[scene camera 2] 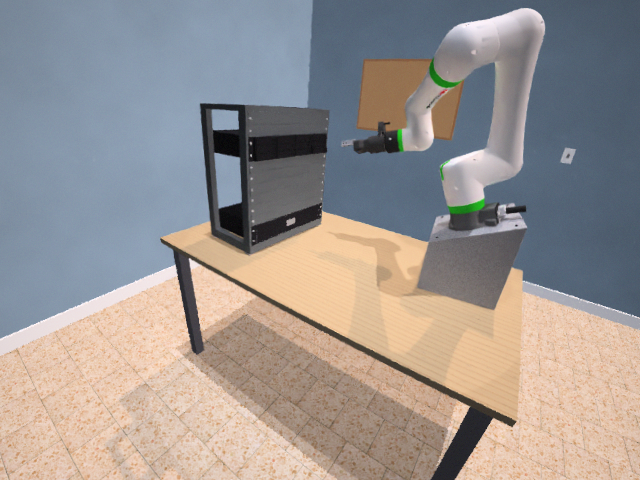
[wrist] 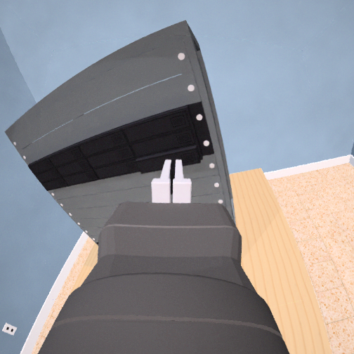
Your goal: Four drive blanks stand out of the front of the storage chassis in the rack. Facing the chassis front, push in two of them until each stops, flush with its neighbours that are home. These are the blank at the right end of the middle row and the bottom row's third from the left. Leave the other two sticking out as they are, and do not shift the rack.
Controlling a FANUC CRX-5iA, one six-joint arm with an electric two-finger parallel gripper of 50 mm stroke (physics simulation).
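Seen in the pictures: gripper, fingertip midpoint: (scene camera 2: 342, 144); arm's base at its link origin: (scene camera 2: 469, 223).
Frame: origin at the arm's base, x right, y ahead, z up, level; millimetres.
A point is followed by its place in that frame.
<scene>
The black storage chassis (scene camera 2: 289, 146) {y 714, x -240, z 193 mm} (wrist: 107, 145) sits high in the grey rack (scene camera 2: 245, 180) {y 734, x -454, z 75 mm} (wrist: 185, 72). In the wrist view, the blank at the right end of the middle row (wrist: 172, 138) shows no clear step from its neighbours. Below it, the bottom row's right-end blank (wrist: 150, 164) appears to stand out, with a ledge along its top. The bottom row's third blank from the left is too dark to judge. My gripper (scene camera 2: 342, 143) {y 623, x 11, z 201 mm} (wrist: 173, 169) is shut and empty. Its fingertips are apart from the chassis front, facing its right part, and appear near the bottom row's lower edge in the wrist view.
The rack stands on the wooden table (scene camera 2: 310, 279) {y 419, x -404, z -253 mm} (wrist: 270, 250). Grey panels (scene camera 2: 286, 183) {y 729, x -238, z 30 mm} cover its front below the chassis. A lower black unit (scene camera 2: 268, 231) {y 725, x -349, z -169 mm} with a pale label sits at the rack's bottom. Rows of screws run down the rack's front edges. The arm's grey pedestal (scene camera 2: 465, 268) {y -49, x -124, z -121 mm} stands opposite.
</scene>
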